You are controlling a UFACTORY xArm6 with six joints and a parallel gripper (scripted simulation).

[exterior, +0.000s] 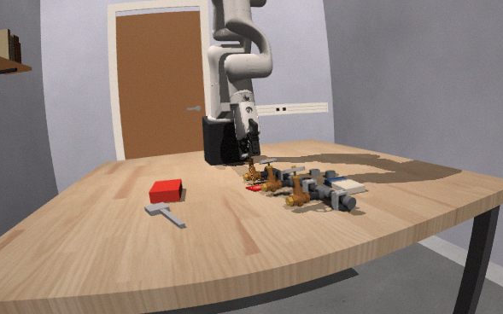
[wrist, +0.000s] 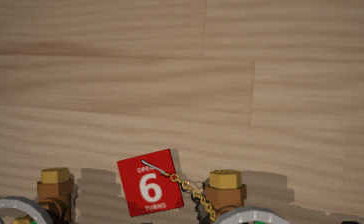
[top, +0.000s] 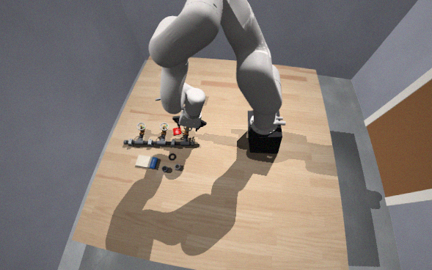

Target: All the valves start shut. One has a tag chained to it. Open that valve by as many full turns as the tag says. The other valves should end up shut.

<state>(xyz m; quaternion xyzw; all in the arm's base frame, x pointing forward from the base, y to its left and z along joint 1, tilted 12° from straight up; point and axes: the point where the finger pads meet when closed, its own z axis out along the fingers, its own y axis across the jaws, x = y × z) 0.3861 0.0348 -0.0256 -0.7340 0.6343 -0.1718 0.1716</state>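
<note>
Right now the red tag is 8 cm ahead of my hand, 1 cm to the right of it and 8 cm below it. Also, from my hand: grey hammer-like tool: 21 cm ahead, 25 cm to the right, 8 cm below; grey box: 19 cm ahead, 21 cm to the left, 7 cm below; red box: 5 cm ahead, 25 cm to the right, 7 cm below.
</note>
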